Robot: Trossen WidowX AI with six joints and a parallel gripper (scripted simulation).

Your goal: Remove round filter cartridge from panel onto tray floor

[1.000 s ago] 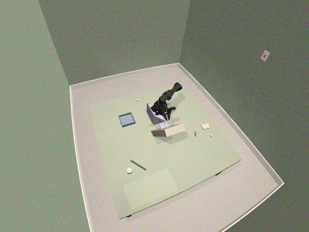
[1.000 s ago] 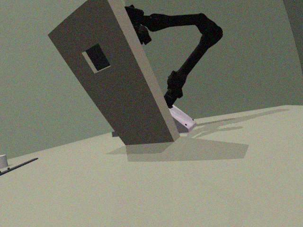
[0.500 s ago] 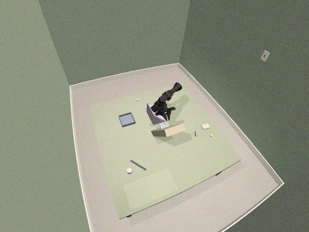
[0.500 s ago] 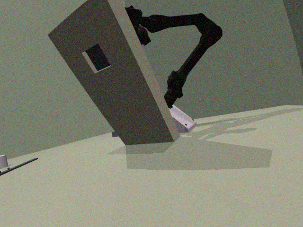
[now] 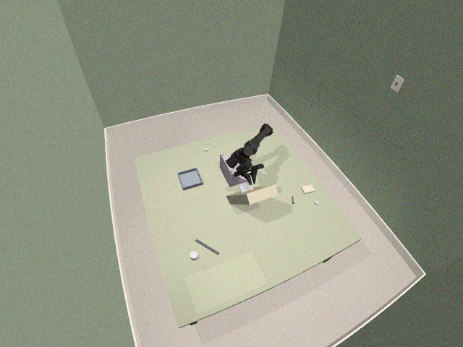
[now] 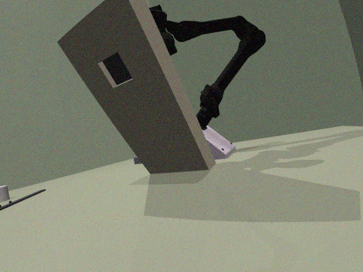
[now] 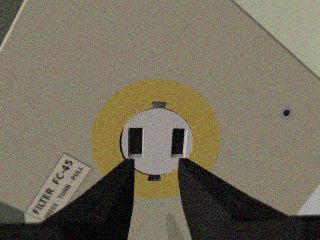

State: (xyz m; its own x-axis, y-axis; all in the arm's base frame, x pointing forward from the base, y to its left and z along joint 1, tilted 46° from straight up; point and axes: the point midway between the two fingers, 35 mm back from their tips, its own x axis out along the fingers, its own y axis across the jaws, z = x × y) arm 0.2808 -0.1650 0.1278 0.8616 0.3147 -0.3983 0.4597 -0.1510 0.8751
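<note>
Right now the round filter cartridge is 4 cm ahead of my gripper tip and 3 cm below it. The rest, counted from my gripper tip: white disc: 15 cm ahead, 45 cm to the right, 27 cm below; then service panel: 1 cm behind, 11 cm below; then blue-grey tray: 41 cm behind, 25 cm to the right, 28 cm below.
</note>
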